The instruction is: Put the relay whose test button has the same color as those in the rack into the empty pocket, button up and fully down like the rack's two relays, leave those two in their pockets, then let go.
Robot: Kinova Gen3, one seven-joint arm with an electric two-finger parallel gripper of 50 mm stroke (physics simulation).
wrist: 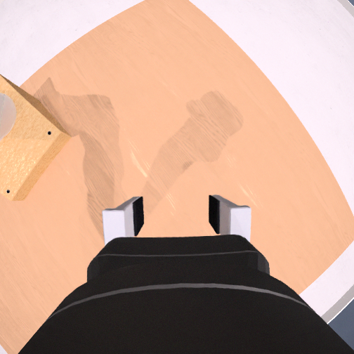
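My gripper (175,209) is open, with its two white fingers and black pads standing wide apart and no object between them. It hangs above the wood-grained table top (280,200). The relays, the rack and its empty pocket do not show in the wrist view, so the colors of the test buttons cannot be told.
A yellowish block (25,155) with small dark holes stands at the left edge, cut off by the view, with part of a pale round piece (6,116) on it. Shadows fall across the wood. A white border (310,65) runs around the wood.
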